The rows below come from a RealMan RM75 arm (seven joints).
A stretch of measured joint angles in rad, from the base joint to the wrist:
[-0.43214, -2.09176, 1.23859, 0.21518, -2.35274, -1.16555, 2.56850]
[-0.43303, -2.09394, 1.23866, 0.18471, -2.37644, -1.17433, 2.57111]
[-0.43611, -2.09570, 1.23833, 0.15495, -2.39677, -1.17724, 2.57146]
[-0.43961, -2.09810, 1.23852, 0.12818, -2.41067, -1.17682, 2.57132]
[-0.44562, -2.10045, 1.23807, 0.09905, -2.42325, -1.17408, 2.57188]
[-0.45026, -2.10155, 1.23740, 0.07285, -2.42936, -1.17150, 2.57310]
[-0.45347, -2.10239, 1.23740, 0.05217, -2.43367, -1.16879, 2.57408]
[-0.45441, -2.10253, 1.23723, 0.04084, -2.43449, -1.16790, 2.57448]
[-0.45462, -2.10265, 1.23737, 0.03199, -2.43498, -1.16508, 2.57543]
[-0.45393, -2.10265, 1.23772, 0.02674, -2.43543, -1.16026, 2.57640]
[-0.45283, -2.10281, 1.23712, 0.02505, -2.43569, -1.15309, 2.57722]
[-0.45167, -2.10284, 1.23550, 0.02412, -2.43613, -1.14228, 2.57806]
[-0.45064, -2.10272, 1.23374, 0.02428, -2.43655, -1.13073, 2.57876]
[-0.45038, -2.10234, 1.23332, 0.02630, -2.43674, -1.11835, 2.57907]
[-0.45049, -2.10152, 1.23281, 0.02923, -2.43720, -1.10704, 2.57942]
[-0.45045, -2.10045, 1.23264, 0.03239, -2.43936, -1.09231, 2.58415]
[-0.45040, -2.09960, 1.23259, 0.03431, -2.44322, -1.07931, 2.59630]
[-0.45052, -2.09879, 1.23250, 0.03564, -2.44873, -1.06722, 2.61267]
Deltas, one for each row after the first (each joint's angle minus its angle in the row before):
[-0.00089, -0.00218, 0.00007, -0.03047, -0.02370, -0.00878, 0.00261]
[-0.00308, -0.00176, -0.00033, -0.02976, -0.02033, -0.00291, 0.00035]
[-0.00350, -0.00240, 0.00019, -0.02677, -0.01390, 0.00042, -0.00014]
[-0.00601, -0.00235, -0.00045, -0.02913, -0.01258, 0.00274, 0.00056]
[-0.00464, -0.00110, -0.00067, -0.02620, -0.00611, 0.00258, 0.00122]
[-0.00321, -0.00084, 0.00000, -0.02068, -0.00431, 0.00271, 0.00098]
[-0.00094, -0.00014, -0.00017, -0.01133, -0.00082, 0.00089, 0.00040]
[-0.00021, -0.00012, 0.00014, -0.00885, -0.00049, 0.00282, 0.00095]
[0.00069, 0.00000, 0.00035, -0.00525, -0.00045, 0.00482, 0.00097]
[0.00110, -0.00016, -0.00060, -0.00169, -0.00026, 0.00717, 0.00082]
[0.00116, -0.00003, -0.00162, -0.00093, -0.00044, 0.01081, 0.00084]
[0.00103, 0.00012, -0.00176, 0.00016, -0.00042, 0.01155, 0.00070]
[0.00026, 0.00038, -0.00042, 0.00202, -0.00019, 0.01238, 0.00031]
[-0.00011, 0.00082, -0.00051, 0.00293, -0.00046, 0.01131, 0.00035]
[0.00004, 0.00107, -0.00017, 0.00316, -0.00216, 0.01473, 0.00473]
[0.00005, 0.00085, -0.00005, 0.00192, -0.00386, 0.01300, 0.01215]
[-0.00012, 0.00081, -0.00009, 0.00133, -0.00551, 0.01209, 0.01637]

